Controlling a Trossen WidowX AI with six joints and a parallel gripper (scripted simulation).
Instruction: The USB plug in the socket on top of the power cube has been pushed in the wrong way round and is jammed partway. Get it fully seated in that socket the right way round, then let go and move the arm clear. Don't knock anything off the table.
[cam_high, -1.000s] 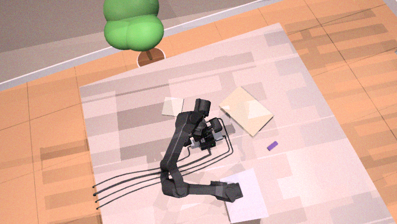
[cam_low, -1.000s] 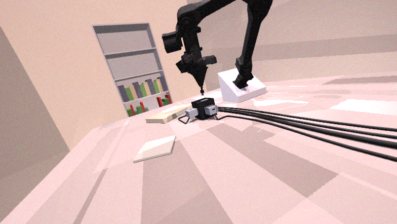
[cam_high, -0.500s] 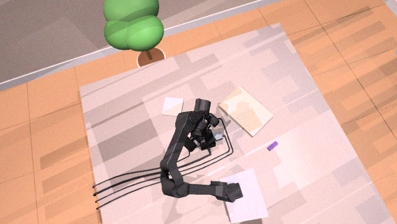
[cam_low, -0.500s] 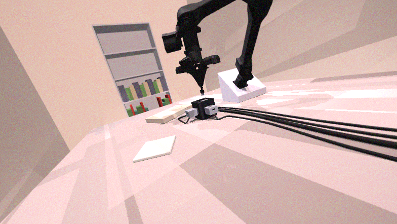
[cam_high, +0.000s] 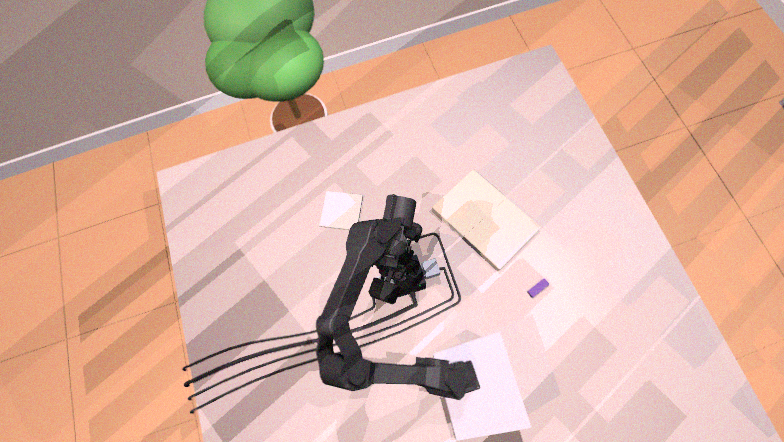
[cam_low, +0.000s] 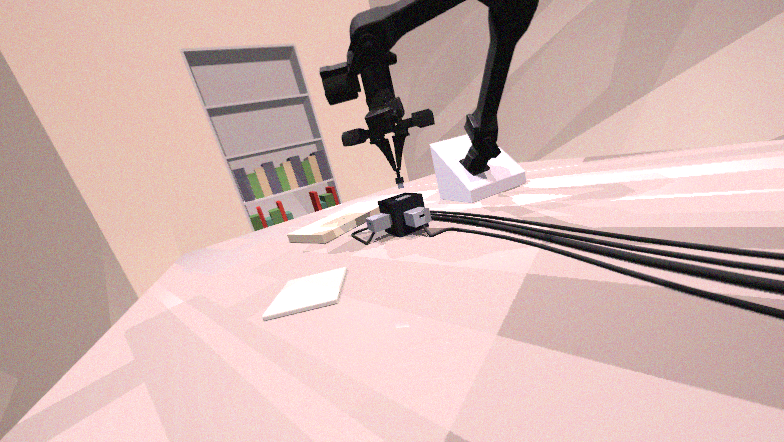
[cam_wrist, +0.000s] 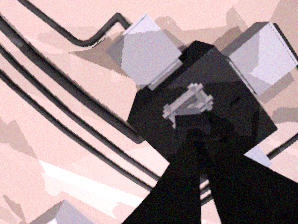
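Right now the dark USB plug is 2 cm below my gripper tip. Round my gripper tip: cream book 27 cm to the right, 12 cm below, 10 cm ahead; purple block 34 cm to the right, 13 cm below, 12 cm behind; white tile 25 cm ahead, 13 cm below, 10 cm to the left.
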